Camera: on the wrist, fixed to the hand. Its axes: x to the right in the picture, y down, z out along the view.
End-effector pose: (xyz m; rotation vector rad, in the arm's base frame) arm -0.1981 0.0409 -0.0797 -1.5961 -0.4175 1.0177
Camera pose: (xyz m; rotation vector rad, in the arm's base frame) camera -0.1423 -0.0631 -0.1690 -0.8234 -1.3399 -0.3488
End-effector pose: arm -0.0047 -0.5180 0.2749 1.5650 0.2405 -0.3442
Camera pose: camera 0.0293 -0.4109 0.3713 0.9955 1.5953 -1.4648
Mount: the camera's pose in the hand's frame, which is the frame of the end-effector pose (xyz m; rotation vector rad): -0.0101 0.0993 -0.1093 -0.0576 0.1102 -1.6380
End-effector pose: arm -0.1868 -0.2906 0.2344 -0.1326 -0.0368 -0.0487
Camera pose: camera -0.1882 -0.2064 0.1127 -0.1269 -0.0255 -1.6927
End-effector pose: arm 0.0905 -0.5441 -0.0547 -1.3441 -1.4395 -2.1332
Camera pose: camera 0.0977 -0.6857 -0.0123 -0.1963 1.6059 1.5379
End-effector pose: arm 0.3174 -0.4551 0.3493 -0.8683 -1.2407 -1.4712
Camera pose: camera 0.4233 -0.5583 0.3423 -0.4357 1.6933 2.3873
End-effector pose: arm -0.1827 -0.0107 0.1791 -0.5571 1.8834 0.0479
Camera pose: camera -0.3152 0.0489 0.2072 -1.9656 1.0315 -0.9919
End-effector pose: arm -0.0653 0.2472 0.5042 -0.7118 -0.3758 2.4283
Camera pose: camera -0.0410 0.1734 0.3782 -0.2747 -0.6289 0.8244
